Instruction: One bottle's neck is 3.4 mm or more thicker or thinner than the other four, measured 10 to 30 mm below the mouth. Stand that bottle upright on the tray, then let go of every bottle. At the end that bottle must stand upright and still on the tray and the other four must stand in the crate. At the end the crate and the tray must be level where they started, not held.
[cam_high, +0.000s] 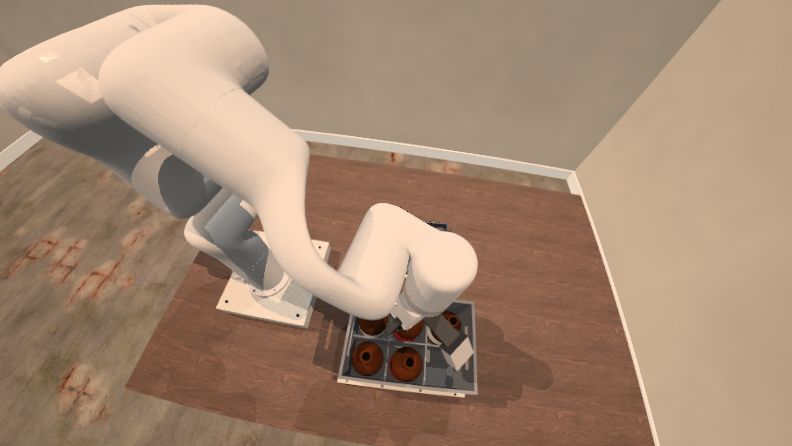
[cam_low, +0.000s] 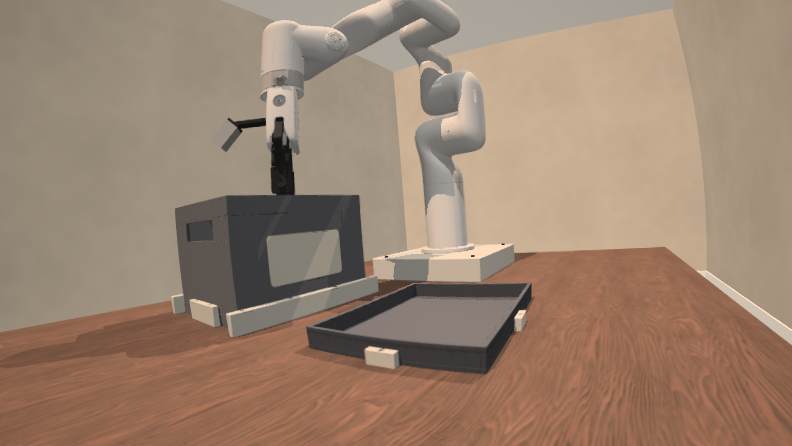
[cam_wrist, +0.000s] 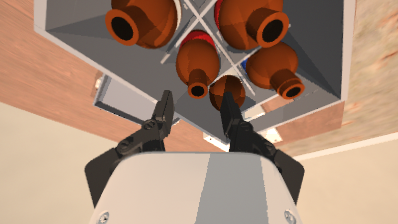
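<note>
My gripper is now 110 mm above the brown bottle. From my hand the other things lie so: dark tray: 250 mm to the left, 190 mm below, 40 mm ahead; then dark grey crate: 110 mm below, 50 mm to the right, 10 mm behind.
</note>
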